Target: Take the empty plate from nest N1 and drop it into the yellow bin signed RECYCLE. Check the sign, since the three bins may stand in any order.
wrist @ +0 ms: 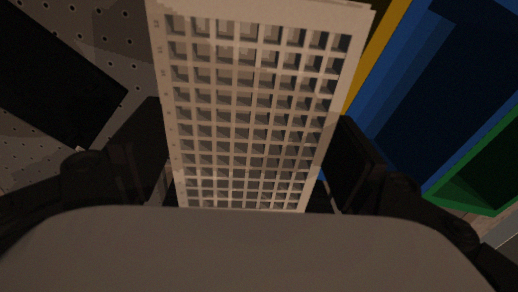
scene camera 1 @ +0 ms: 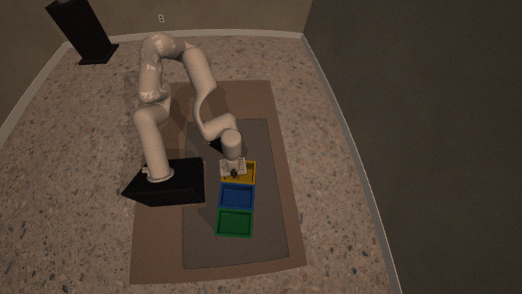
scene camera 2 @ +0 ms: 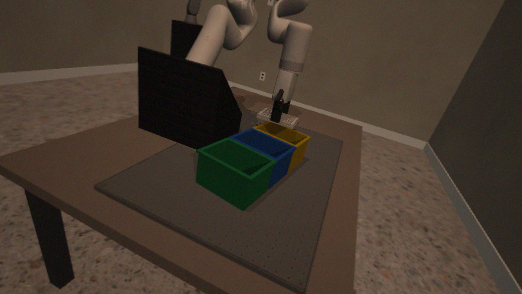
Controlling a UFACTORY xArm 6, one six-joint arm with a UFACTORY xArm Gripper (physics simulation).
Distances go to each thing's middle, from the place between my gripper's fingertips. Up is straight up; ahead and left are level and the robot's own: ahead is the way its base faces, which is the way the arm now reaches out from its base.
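The gridded plate (wrist: pixel 250 103) is where my hand is now, right at it. There is a black nest (wrist: pixel 50 77) too, and measured from my hand it lies 7 cm behind, 23 cm to the left and 14 cm below.
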